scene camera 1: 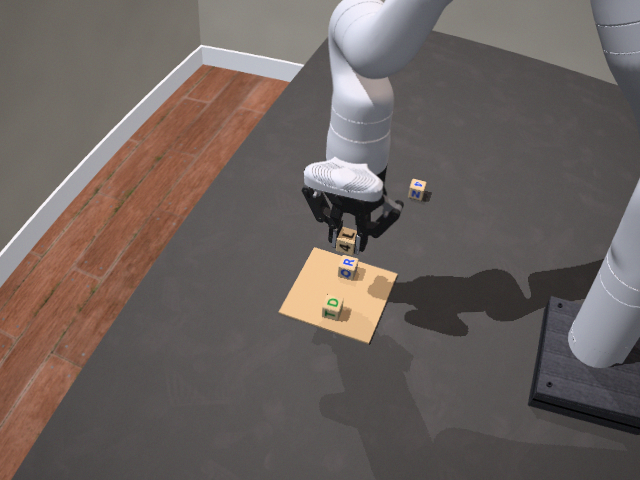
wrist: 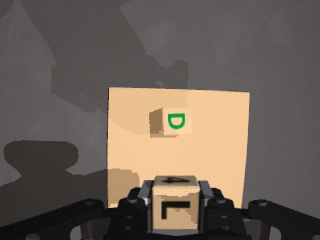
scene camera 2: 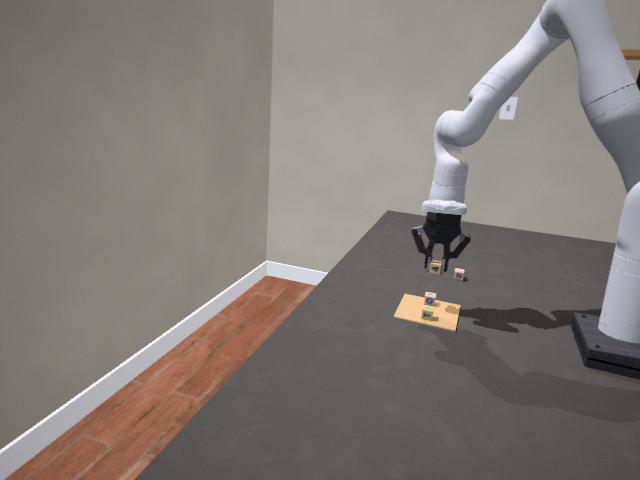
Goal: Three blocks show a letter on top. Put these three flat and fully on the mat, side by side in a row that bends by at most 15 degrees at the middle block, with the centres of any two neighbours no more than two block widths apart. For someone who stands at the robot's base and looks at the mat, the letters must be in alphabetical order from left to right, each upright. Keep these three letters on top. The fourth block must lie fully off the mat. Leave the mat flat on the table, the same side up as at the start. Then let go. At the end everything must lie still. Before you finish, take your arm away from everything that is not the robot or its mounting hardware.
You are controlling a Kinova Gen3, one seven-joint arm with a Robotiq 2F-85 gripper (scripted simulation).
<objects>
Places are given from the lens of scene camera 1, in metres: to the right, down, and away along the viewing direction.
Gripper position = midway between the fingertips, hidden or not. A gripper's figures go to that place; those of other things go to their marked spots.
my gripper [scene camera 1: 347,246]: 0.04, 0.01, 0.85
tan mat [scene camera 1: 364,297]: 0.07, 0.09, 0.92
</objects>
